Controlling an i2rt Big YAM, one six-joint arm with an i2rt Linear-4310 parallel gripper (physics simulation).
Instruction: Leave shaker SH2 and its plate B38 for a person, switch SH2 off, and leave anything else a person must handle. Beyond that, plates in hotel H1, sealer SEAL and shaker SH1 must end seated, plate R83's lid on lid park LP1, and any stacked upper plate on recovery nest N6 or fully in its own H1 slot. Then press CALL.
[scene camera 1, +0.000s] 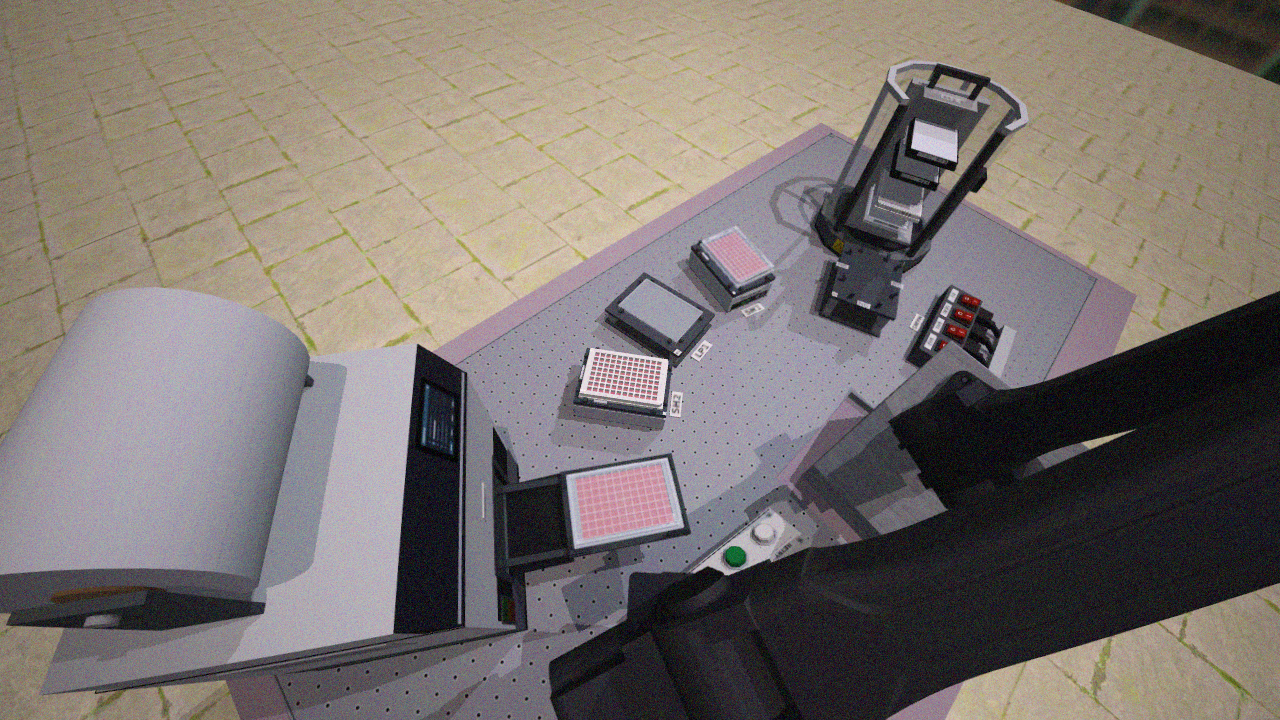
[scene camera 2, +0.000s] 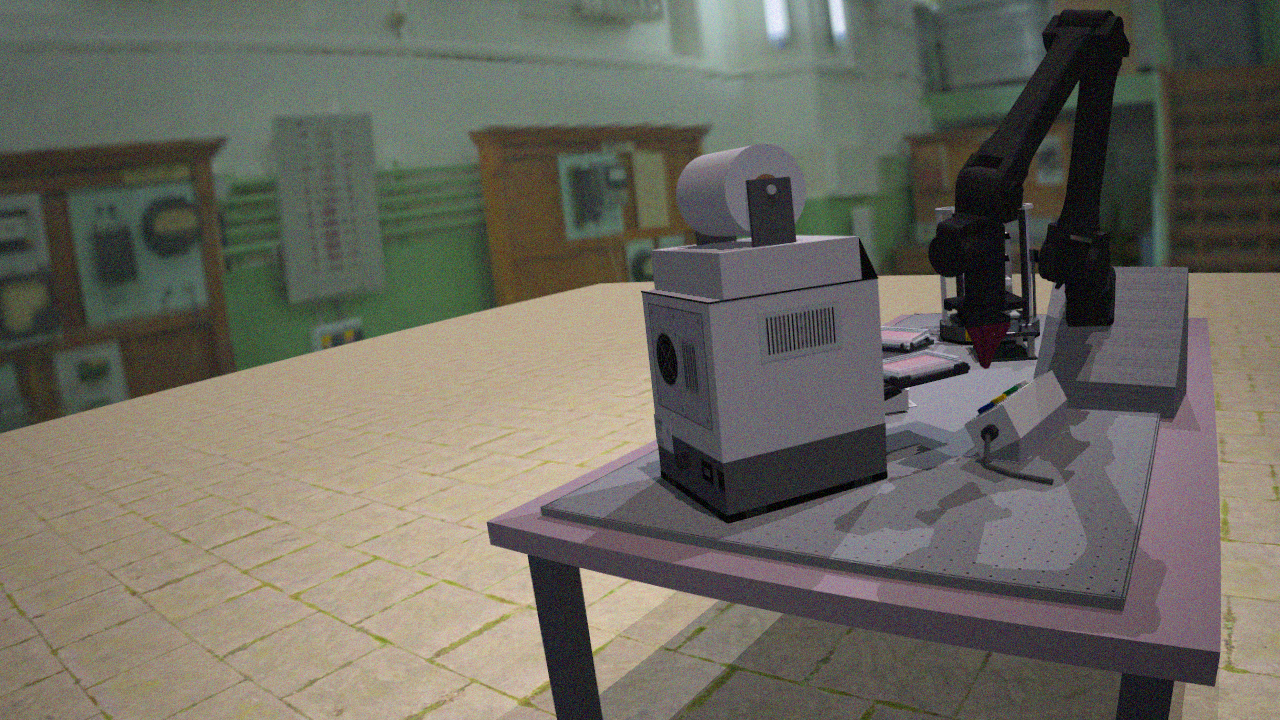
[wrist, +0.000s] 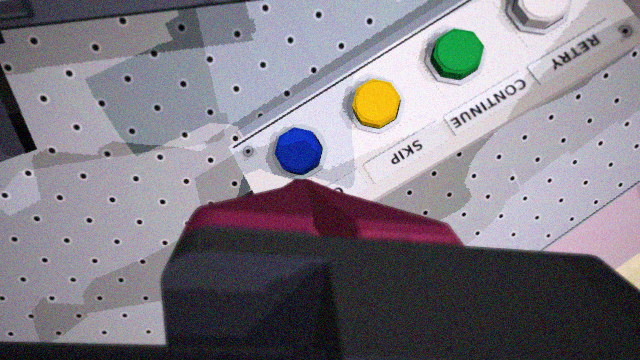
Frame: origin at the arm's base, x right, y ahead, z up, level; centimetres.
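Where they show: gripper, fingertip midpoint: (scene camera 2: 984, 367) (wrist: 300, 194); arm's base, link origin: (scene camera 1: 957, 424) (scene camera 2: 1091, 298).
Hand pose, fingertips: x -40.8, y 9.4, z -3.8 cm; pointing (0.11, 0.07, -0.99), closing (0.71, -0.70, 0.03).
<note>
Each offset is from my fingertips to the centre of the thing. "spot": to the spot under its first point.
My gripper (scene camera 2: 986, 362) (wrist: 300, 194) is shut, empty, red tips down; in the wrist view its tips show just below the blue button @[spot: dx +0.4, dy +0.0, dz -5.7 cm] (wrist: 298, 151), whose label is mostly hidden. Shaker SH2 @[spot: dx +12.6, dy +24.2, dz -7.7 cm] (scene camera 1: 619, 410) bears a plate with red wells @[dx +16.5, dy +27.5, dz -6.5 cm] (scene camera 1: 623, 377). A pale lid @[dx +31.4, dy +35.1, dz -8.5 cm] (scene camera 1: 662, 308) lies on lid park LP1 @[dx +31.4, dy +35.1, dz -10.3 cm] (scene camera 1: 624, 320). A pink plate @[dx +50.5, dy +34.4, dz -6.0 cm] (scene camera 1: 735, 254) sits on a block whose label is too small to read. A pink plate @[dx +3.2, dy +12.2, dz -0.7 cm] (scene camera 1: 624, 501) lies on the extended tray of the sealer @[dx -19.5, dy +25.4, dz +10.1 cm] (scene camera 1: 366, 474) (scene camera 2: 801, 385). Hotel H1 @[spot: dx +76.2, dy +27.5, dz +6.2 cm] (scene camera 1: 868, 170) holds several plates.
The button box @[dx +7.5, dy -3.2, dz -8.5 cm] (scene camera 2: 1020, 416) also has yellow @[dx +5.3, dy -0.7, dz -6.3 cm] (wrist: 376, 103), green @[dx +10.2, dy -1.3, dz -6.3 cm] (wrist: 457, 53) (scene camera 1: 734, 556) and white @[dx +15.2, dy -1.9, dz -6.3 cm] (wrist: 540, 7) (scene camera 1: 763, 534) buttons. A dark stand (scene camera 1: 863, 279) is in front of the hotel. A box with red switches @[spot: dx +70.6, dy -3.4, dz -7.7 cm] (scene camera 1: 957, 331) is at the right. The arm crosses the front right.
</note>
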